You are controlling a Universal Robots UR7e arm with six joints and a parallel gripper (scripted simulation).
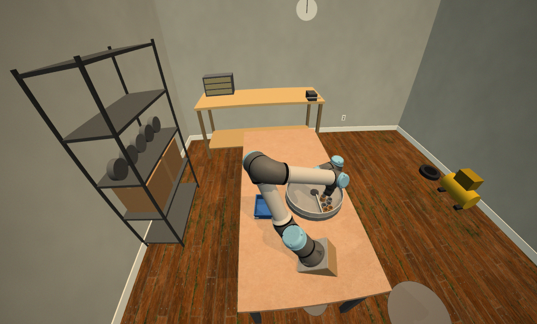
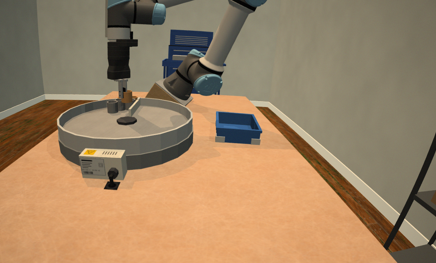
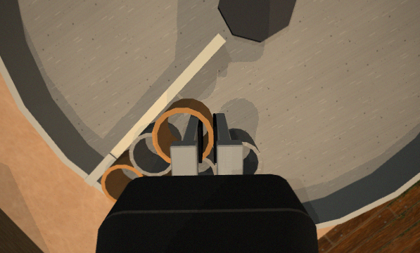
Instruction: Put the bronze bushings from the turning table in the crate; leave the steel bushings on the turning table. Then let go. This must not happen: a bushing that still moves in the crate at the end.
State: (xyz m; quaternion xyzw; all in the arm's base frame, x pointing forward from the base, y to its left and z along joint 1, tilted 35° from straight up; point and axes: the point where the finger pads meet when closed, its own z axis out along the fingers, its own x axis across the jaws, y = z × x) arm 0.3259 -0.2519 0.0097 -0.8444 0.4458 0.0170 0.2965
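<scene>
Right now my hand is 7 cm short of the blue crate, 40 cm to the right of it and 10 cm above it. From my hand the other things lie so: turning table (10 cm ahead, 2 cm to the left, 7 cm below).
</scene>
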